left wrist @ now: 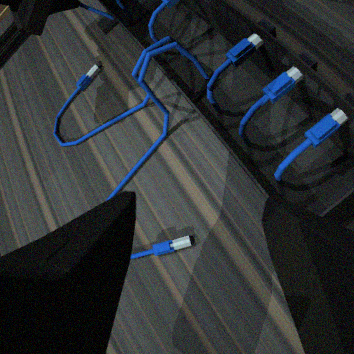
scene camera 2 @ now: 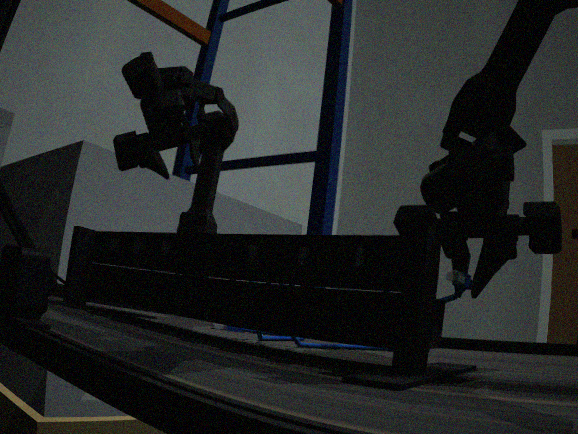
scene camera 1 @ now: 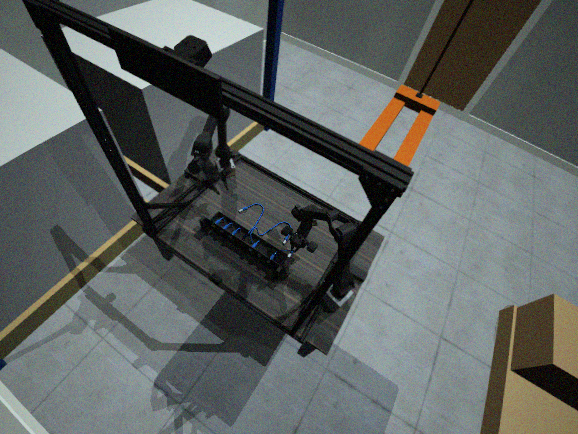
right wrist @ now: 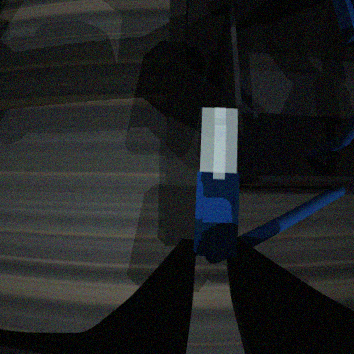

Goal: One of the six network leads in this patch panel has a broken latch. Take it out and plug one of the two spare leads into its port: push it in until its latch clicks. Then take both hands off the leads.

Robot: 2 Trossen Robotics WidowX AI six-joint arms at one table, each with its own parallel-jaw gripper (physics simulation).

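The black patch panel stands on the table with several blue leads in its ports; one gap shows between the third and fourth from the picture's left in scene camera 1. My right gripper is shut on a blue lead, held clear of the ports past the panel's right end. Its latch state is unclear. One spare lead's plug lies on the table near my left gripper, which is open and empty. The other spare plug lies farther right in scene camera 1.
A black frame stands over the wooden table. The spare leads' cables cross on the table beside the panel. An orange pallet jack stands on the floor behind, and cardboard boxes stand at the lower right of scene camera 1.
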